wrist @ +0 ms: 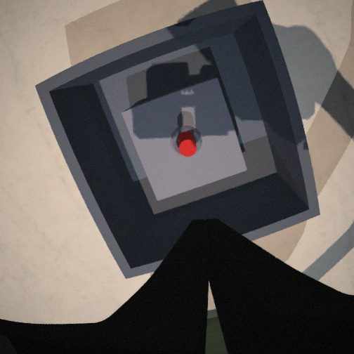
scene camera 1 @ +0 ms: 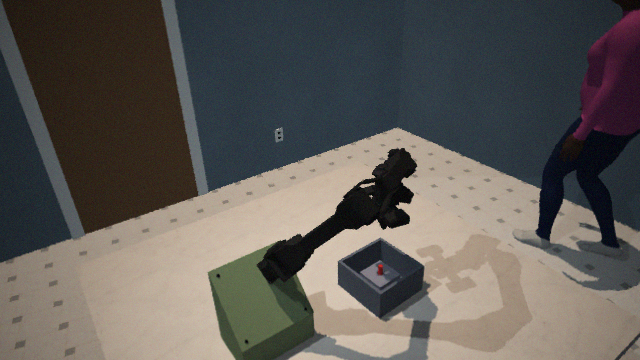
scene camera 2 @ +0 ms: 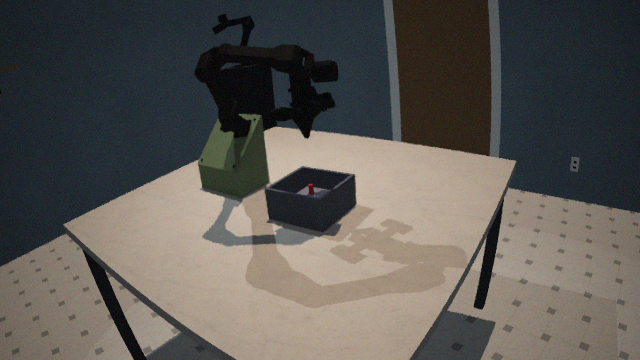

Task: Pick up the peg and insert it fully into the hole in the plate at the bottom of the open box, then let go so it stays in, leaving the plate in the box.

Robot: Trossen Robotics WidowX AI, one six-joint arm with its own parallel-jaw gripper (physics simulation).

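Frame: origin at the arm's base, x ahead, y left, z up, level; metres.
Where they show: gripper, between the fingertips: (scene camera 1: 383, 228) (scene camera 2: 307, 138); arm's base, origin of its link: (scene camera 1: 272, 267) (scene camera 2: 242, 129).
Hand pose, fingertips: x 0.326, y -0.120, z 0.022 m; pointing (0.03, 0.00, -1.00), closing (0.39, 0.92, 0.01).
Observation:
Things, the pixels of their top centre, and the offset from my fingertips. Level surfaces: height alone.
- red peg, centre of its top: (scene camera 2: 310, 184) (scene camera 1: 380, 265) dy +0.001, dx -0.003, dz -0.142 m
- light grey plate, centre of its top: (scene camera 2: 311, 193) (scene camera 1: 380, 272) dy +0.002, dx -0.004, dz -0.169 m
- open dark grey box, centre of its top: (scene camera 2: 310, 181) (scene camera 1: 380, 263) dy +0.002, dx -0.004, dz -0.132 m
- pale table, height of its surface: dz -0.229 m
The red peg (scene camera 1: 380, 270) (scene camera 2: 311, 189) (wrist: 187, 146) stands upright at the ringed hole of the light grey plate (scene camera 1: 371, 273) (wrist: 165, 177), with its top part showing above the plate. How deep its lower end sits is hidden. The plate lies at the bottom of the open dark grey box (scene camera 1: 360, 289) (scene camera 2: 295, 207) (wrist: 81, 170). My gripper (scene camera 2: 307, 136) (wrist: 203, 231) is shut and empty, with its fingertips together. It hangs well above the box, apart from the peg. In the scene camera 1 view its fingertips are hard to make out.
The box stands on the pale table (scene camera 2: 200, 280) beside the green arm base (scene camera 1: 265, 300) (scene camera 2: 230, 175). The box walls rise around the plate and peg. The arm casts shadows over the table and into the box. A person (scene camera 1: 610, 90) stands at the right in the scene camera 1 view.

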